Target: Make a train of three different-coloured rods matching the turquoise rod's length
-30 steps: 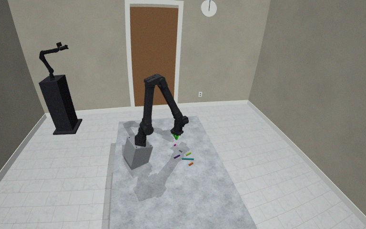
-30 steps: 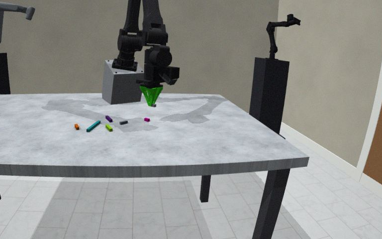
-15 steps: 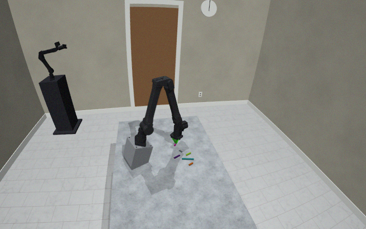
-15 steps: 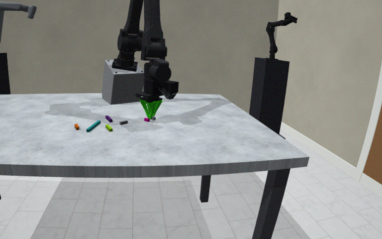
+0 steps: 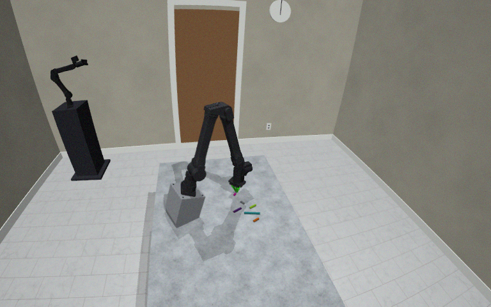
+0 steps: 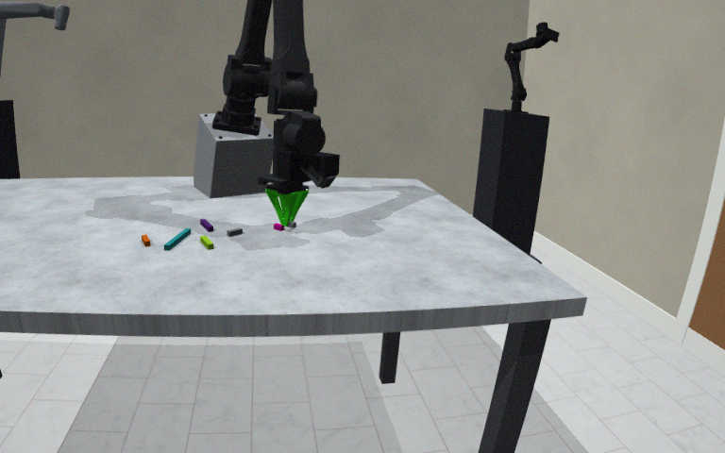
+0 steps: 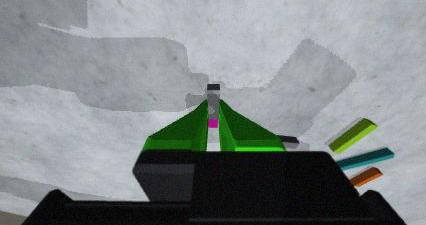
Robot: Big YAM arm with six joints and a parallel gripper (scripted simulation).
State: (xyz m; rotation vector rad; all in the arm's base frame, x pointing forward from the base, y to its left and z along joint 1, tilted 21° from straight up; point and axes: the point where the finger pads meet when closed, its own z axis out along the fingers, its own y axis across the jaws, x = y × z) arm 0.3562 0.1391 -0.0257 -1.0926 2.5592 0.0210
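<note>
My hand is 2 cm to the left of the magenta rod, 2 cm above it and 1 cm past it. Round my hand: purple rod: 16 cm to the right, 2 cm below, 2 cm behind; then turquoise rod: 20 cm to the right, 7 cm ahead, 2 cm below; then lime rod: 15 cm to the right, 8 cm ahead, 2 cm below.
</note>
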